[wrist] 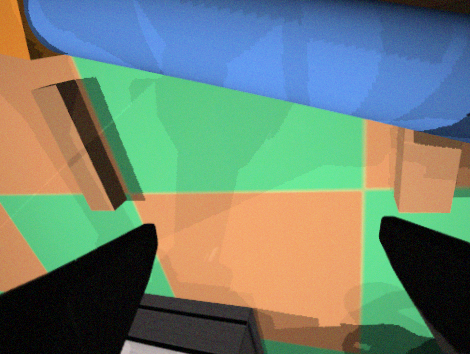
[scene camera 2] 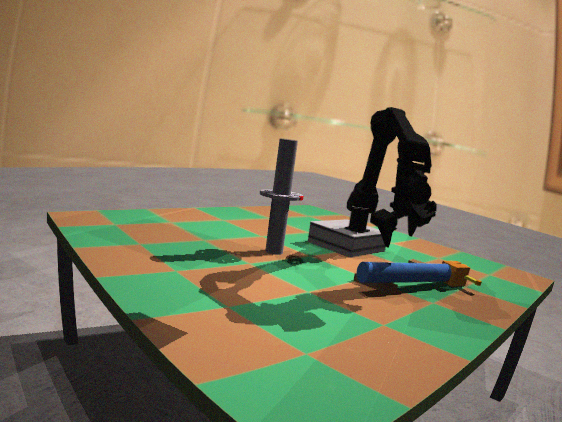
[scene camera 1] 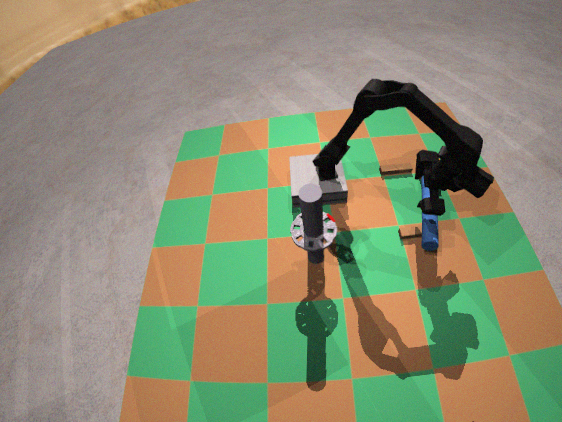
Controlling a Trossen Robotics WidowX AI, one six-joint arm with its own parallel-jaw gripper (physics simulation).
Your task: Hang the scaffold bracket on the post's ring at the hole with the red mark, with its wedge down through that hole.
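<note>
The bracket is a blue tube (scene camera 1: 430, 234) (scene camera 2: 405, 272) (wrist: 250, 50) with an orange head (scene camera 2: 458, 274) (wrist: 10, 32) and a thin yellow wedge (scene camera 2: 473, 281). It lies on its side; the arm hides its head in scene camera 1. My gripper (scene camera 1: 428, 185) (scene camera 2: 399, 240) (wrist: 267, 230) is open and empty, above the table near the tube. In the wrist view the tube crosses beyond both fingertips. The dark grey post (scene camera 1: 312, 215) (scene camera 2: 286, 167) stands upright, with a pale holed ring (scene camera 1: 334, 234) (scene camera 2: 267, 193) around it. The red mark (scene camera 1: 331, 217) (scene camera 2: 301, 198) is on the ring's arm-base side.
Two brown blocks show by the tube: one near the head (scene camera 1: 396, 171) (wrist: 80, 145), the other near the tube's far end (scene camera 1: 409, 233) (wrist: 427, 177). The arm's grey base (scene camera 1: 304, 175) (scene camera 2: 345, 239) (wrist: 190, 320) stands between post and tube in scene camera 2.
</note>
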